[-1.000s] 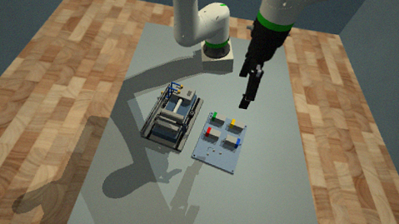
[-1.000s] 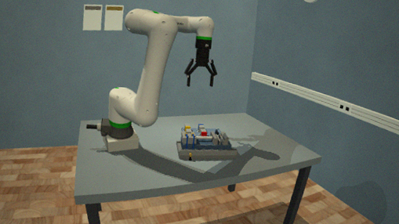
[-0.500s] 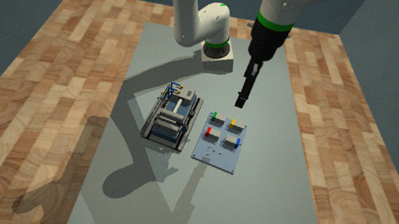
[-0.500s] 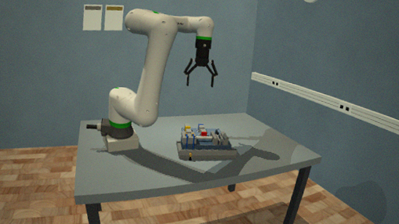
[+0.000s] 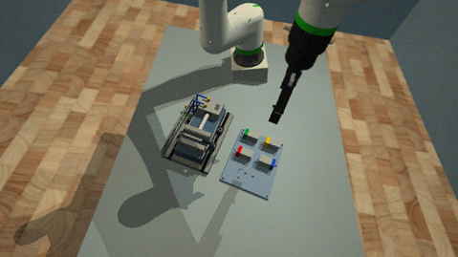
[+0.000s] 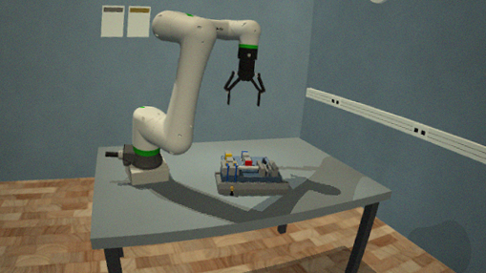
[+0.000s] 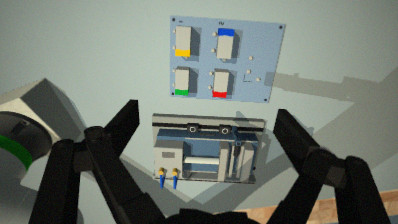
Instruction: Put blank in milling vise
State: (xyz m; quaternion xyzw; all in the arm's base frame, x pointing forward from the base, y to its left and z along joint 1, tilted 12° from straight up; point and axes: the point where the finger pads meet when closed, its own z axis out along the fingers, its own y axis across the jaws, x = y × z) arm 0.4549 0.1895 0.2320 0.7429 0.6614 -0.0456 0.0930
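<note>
Now: the plate 320 mm below my hand, 40 mm ahead of it and 10 mm to the right of it. From my hand the other things lie so: yellow-ended blank 290 mm below, 50 mm to the left, 50 mm behind; then red-ended blank 290 mm below, 50 mm to the right, 30 mm ahead; then green-ended blank 290 mm below, 60 mm behind, 40 mm to the right.
</note>
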